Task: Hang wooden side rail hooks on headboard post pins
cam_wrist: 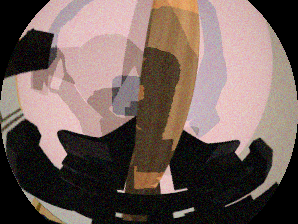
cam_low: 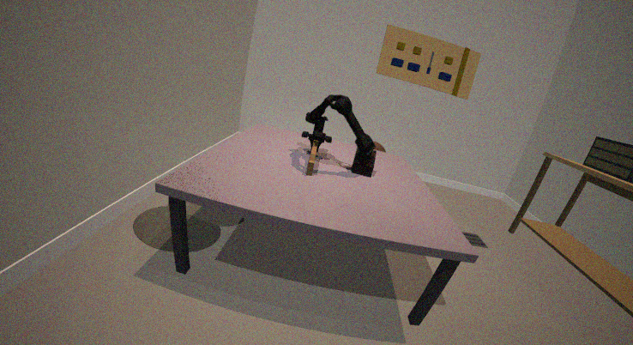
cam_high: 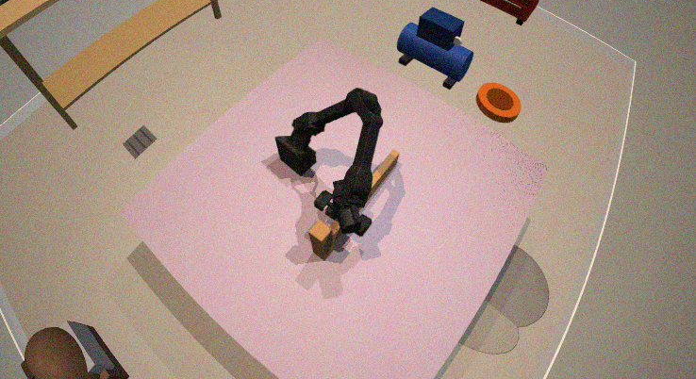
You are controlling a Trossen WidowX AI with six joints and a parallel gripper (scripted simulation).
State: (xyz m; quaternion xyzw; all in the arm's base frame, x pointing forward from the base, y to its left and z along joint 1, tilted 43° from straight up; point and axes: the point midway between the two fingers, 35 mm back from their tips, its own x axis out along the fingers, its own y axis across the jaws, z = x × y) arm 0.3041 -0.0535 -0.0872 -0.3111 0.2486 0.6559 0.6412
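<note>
Now: gripper tip 10 cm to the left of the upright headboard post, 5 cm below it and 1 cm short of it.
</note>
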